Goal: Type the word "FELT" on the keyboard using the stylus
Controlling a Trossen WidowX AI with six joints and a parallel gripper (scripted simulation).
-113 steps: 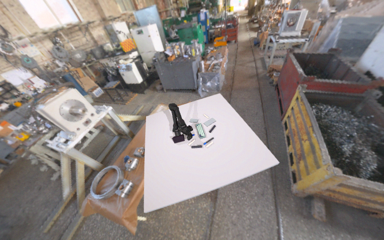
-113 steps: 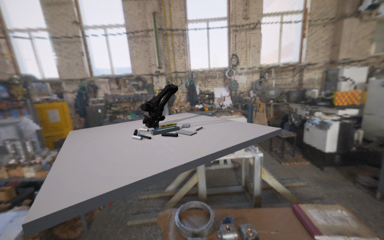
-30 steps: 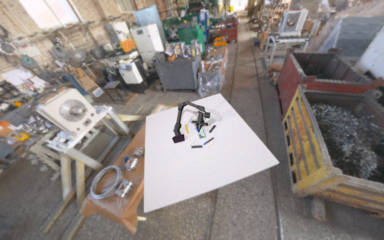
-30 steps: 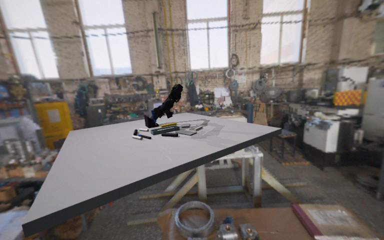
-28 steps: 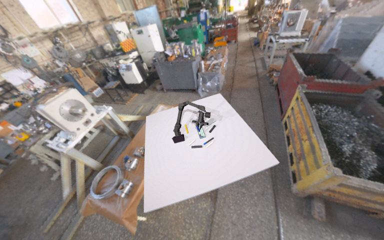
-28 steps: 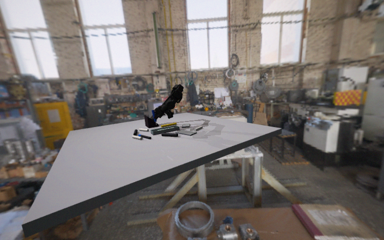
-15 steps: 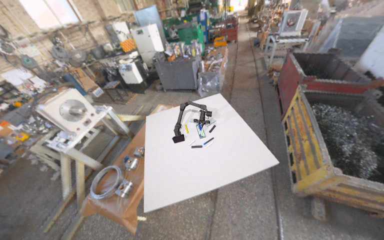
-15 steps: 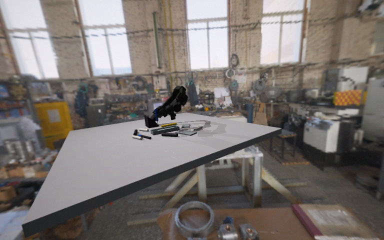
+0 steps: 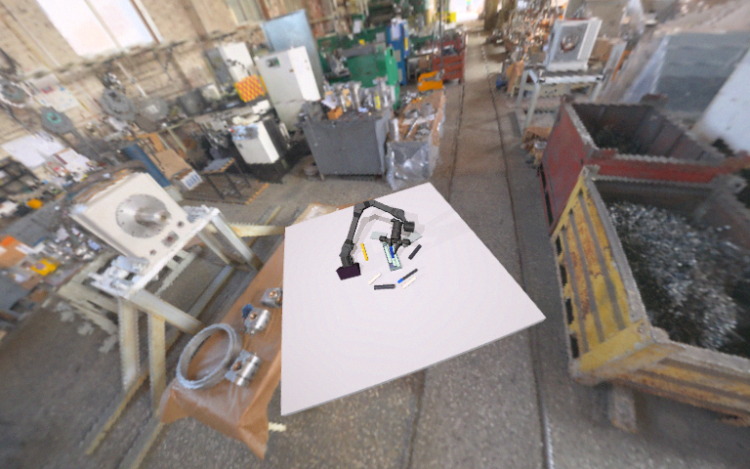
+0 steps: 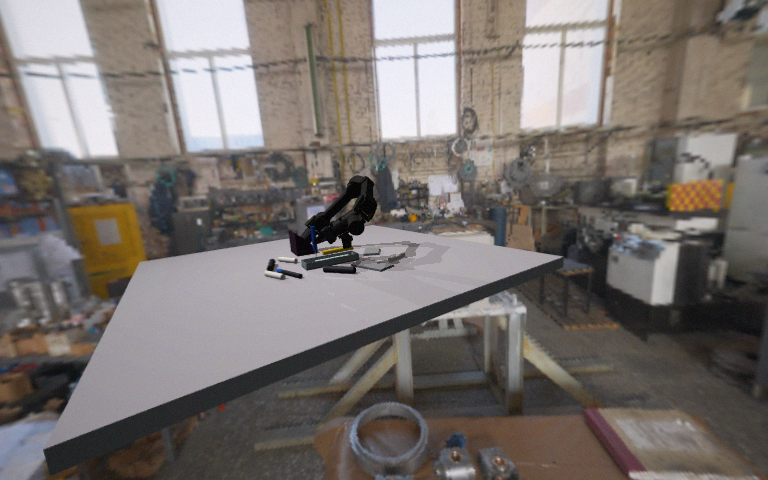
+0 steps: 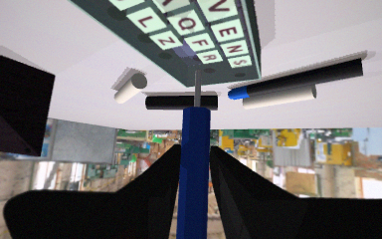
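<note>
Now: gripper tip 130 mm to the left of the blue-tipped black pen, 80 mm above it and 30 mm short of it. The rest, counted from my gripper tip: stylus tip 50 mm below; then blue stylus 10 mm below; then yellow pencil 170 mm behind, 150 mm to the left, 80 mm below.
</note>
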